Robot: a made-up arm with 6 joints.
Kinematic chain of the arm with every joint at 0, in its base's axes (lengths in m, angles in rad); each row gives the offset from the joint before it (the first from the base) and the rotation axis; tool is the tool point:
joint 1: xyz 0 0 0.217 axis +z
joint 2: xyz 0 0.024 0 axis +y
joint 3: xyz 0 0 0.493 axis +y
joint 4: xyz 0 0 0.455 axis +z
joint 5: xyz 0 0 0 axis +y
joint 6: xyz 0 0 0.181 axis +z
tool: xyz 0 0 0
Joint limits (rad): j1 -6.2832..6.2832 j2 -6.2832..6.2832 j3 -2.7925..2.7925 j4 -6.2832..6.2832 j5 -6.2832..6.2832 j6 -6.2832..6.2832
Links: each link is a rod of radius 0.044 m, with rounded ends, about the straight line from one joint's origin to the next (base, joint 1, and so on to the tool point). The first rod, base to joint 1, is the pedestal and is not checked.
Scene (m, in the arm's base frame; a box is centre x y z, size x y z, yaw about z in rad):
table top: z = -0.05
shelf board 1: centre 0.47 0.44 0.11 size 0.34 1 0.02 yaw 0.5
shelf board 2: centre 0.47 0.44 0.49 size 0.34 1 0.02 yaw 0.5
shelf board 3: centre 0.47 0.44 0.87 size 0.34 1 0.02 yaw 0.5
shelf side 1: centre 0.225 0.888 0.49 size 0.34 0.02 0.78 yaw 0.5
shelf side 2: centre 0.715 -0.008 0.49 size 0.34 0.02 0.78 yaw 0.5
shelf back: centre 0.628 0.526 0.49 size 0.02 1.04 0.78 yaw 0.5
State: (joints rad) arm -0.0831 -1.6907 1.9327 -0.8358 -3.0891 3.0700
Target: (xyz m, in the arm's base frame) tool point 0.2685 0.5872 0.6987
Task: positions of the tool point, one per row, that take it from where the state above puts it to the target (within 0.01 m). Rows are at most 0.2 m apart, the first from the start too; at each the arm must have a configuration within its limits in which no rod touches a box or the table.
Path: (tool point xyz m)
1: -0.4187 0.2177 0.4685
2: -0.3575 0.3653 0.5128
3: -0.2458 0.4900 0.5584
4: -0.0936 0.5756 0.6048
5: 0.0838 0.6100 0.6518
6: 0.2685 0.5872 0.6987

